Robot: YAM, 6 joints.
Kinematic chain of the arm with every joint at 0, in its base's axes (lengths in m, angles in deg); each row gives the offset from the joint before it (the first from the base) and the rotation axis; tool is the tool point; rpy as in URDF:
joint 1: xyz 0 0 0.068 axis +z
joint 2: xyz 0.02 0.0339 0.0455 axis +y
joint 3: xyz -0.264 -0.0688 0 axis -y
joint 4: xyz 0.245 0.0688 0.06 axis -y
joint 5: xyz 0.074 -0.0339 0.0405 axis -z
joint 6: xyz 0.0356 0 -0.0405 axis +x
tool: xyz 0 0 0 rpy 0 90 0
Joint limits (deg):
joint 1: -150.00..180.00
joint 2: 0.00..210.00
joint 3: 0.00..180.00
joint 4: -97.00..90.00
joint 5: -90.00..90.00
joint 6: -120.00..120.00
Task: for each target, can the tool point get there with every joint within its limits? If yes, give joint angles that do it. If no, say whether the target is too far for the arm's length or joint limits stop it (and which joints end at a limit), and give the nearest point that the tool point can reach.
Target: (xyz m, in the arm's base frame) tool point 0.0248 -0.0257 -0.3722
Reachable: no: joint limits stop it (at a limit: joint 2) | nearest point 0.0431 -0.0446 -0.3285 | short by 0.051 m
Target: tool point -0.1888 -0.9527 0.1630
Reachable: no: too far | nearest point -0.1254 -0.6327 0.1460 | short by 0.327 m
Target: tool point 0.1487 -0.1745 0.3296
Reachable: yes | joints -43.80 63.13 59.38 -34.93 40.31 -22.95
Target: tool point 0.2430 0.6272 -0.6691
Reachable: no: too far | nearest point 0.1612 0.4161 -0.3216 | short by 0.415 m
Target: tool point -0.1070 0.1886 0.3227
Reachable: yes | joints 128.45 65.69 60.17 -46.21 70.21 0.40
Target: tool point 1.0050 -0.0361 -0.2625
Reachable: no: too far | nearest point 0.6043 -0.0217 -0.1096 | short by 0.429 m
